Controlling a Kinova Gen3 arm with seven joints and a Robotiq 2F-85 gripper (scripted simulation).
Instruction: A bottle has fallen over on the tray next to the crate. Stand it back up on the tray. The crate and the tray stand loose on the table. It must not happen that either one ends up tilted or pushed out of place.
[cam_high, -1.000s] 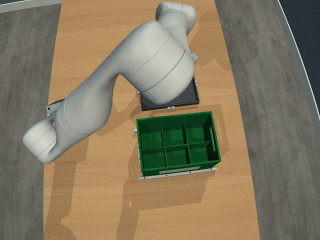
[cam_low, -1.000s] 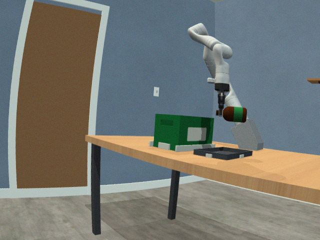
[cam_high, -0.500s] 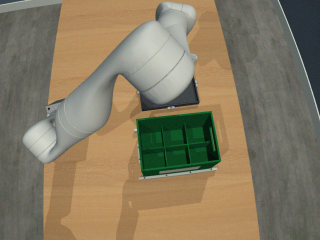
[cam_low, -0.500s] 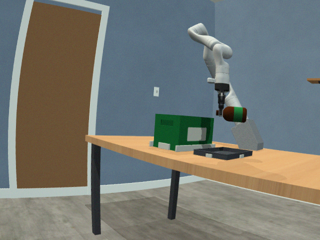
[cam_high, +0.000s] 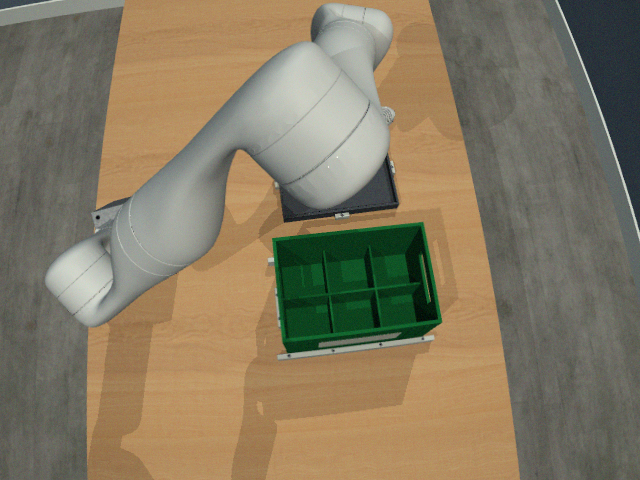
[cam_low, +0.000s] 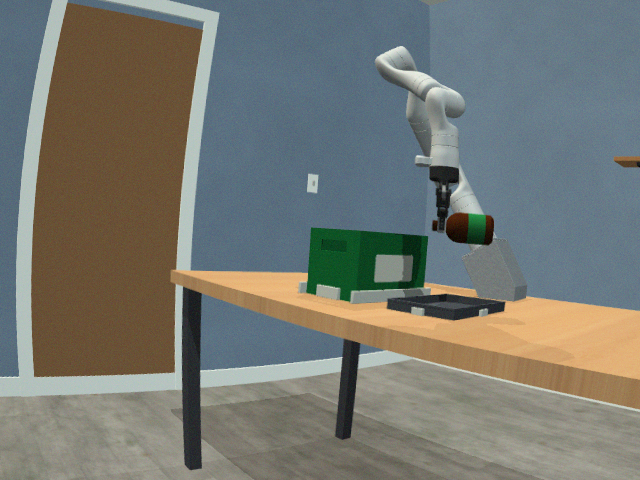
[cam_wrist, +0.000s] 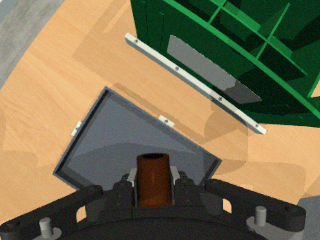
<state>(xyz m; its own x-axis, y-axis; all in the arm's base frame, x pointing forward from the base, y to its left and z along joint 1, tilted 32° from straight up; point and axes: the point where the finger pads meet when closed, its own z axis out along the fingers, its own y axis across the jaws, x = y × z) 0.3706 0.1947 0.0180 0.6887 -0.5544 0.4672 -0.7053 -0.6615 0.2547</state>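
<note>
Now: the brown bottle 40 mm to the left of my hand and 40 mm behind it. The rest, counted from my hand: green crate 240 mm to the right, 120 mm below, 30 mm ahead; then dark grey tray 190 mm below, 50 mm to the left.
</note>
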